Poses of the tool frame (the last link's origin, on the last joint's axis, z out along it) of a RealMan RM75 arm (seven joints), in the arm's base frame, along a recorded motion.
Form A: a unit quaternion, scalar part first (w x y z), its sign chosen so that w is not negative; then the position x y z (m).
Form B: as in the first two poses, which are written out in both.
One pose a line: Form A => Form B
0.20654 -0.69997 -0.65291 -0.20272 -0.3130 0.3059 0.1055 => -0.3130 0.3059 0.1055 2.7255 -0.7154 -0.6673 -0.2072
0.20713 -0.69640 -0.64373 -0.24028 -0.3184 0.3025 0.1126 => -0.3184 0.3025 0.1126 2.7243 -0.7118 -0.6580 -0.2456
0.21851 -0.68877 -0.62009 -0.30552 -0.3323 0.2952 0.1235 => -0.3323 0.2952 0.1235 2.7010 -0.7058 -0.6354 -0.3131
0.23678 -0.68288 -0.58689 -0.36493 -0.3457 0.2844 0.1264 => -0.3457 0.2844 0.1264 2.6635 -0.7029 -0.6041 -0.3756
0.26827 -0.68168 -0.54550 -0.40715 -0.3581 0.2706 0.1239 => -0.3581 0.2706 0.1239 2.5984 -0.7076 -0.5663 -0.4226
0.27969 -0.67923 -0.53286 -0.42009 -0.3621 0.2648 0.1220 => -0.3621 0.2648 0.1220 2.5746 -0.7075 -0.5550 -0.4376
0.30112 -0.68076 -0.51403 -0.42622 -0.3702 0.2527 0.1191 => -0.3702 0.2527 0.1191 2.5299 -0.7139 -0.5390 -0.4470
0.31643 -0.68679 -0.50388 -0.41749 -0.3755 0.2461 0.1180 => -0.3755 0.2461 0.1180 2.4977 -0.7240 -0.5312 -0.4401
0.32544 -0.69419 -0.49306 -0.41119 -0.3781 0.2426 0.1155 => -0.3781 0.2426 0.1155 2.4786 -0.7342 -0.5214 -0.4349
